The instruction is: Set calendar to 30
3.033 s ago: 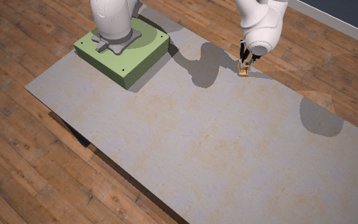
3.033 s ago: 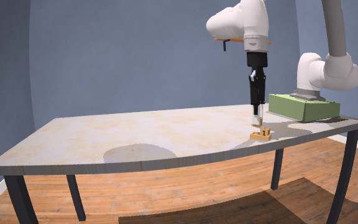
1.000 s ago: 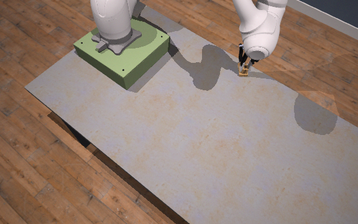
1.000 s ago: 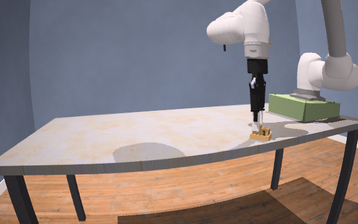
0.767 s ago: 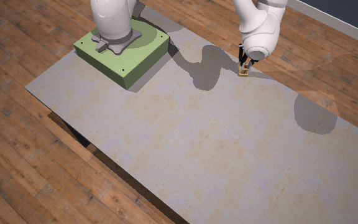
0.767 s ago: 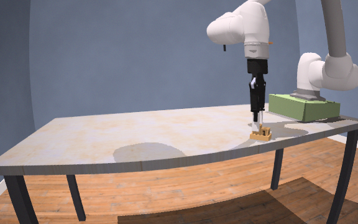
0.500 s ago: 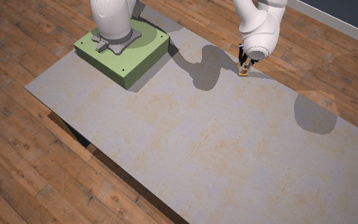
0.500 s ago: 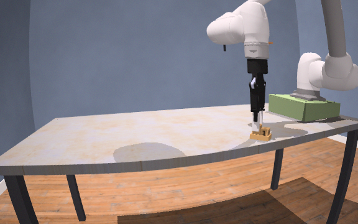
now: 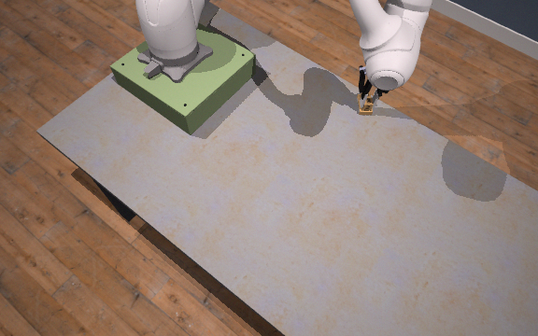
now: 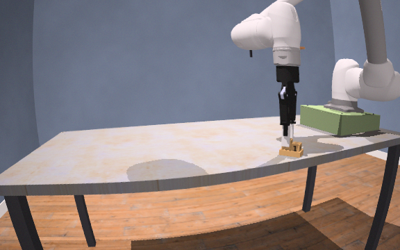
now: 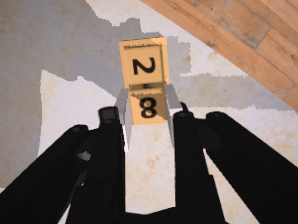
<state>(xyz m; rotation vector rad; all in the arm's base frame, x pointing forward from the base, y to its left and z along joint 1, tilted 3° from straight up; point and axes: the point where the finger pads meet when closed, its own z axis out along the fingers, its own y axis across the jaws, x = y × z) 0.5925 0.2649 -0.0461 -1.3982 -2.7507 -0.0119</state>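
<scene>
Now: hand 5 cm above the wooden calendar tray, 1 cm to the right of it and 1 cm past it. From my hand the other things lie so: wooden cube 3 cm below.
</scene>
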